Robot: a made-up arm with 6 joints.
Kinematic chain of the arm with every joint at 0, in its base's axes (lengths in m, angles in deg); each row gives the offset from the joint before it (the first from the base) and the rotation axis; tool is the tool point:
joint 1: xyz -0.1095 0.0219 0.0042 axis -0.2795 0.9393 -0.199
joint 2: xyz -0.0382 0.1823 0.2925 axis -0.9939 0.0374 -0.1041
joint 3: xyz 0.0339 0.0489 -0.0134 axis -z
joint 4: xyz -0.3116 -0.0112 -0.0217 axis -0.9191 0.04 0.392
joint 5: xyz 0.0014 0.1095 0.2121 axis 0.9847 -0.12 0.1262
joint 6: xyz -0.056 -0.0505 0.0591 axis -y
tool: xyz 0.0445 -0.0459 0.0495
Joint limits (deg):
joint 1: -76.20..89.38
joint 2: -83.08..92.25
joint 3: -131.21..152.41
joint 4: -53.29..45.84
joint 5: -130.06..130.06
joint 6: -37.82..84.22
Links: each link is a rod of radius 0.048 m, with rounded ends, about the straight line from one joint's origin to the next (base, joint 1, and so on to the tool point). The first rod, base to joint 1, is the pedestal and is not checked.
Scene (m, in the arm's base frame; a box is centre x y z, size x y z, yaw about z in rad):
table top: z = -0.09
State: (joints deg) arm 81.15 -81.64 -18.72 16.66 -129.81 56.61
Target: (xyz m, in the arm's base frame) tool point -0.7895 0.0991 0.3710
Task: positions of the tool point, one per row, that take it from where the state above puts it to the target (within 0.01 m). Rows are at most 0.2 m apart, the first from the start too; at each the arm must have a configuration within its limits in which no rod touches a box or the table.
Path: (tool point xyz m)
1: 0.1162 0.3559 0.5659
2: -0.0358 0.3342 0.6338
3: -0.2010 0.3004 0.6634
4: -0.3693 0.2569 0.6514
5: -0.5302 0.2064 0.5969
6: -0.6734 0.1526 0.5019
7: -0.7895 0.0991 0.3709

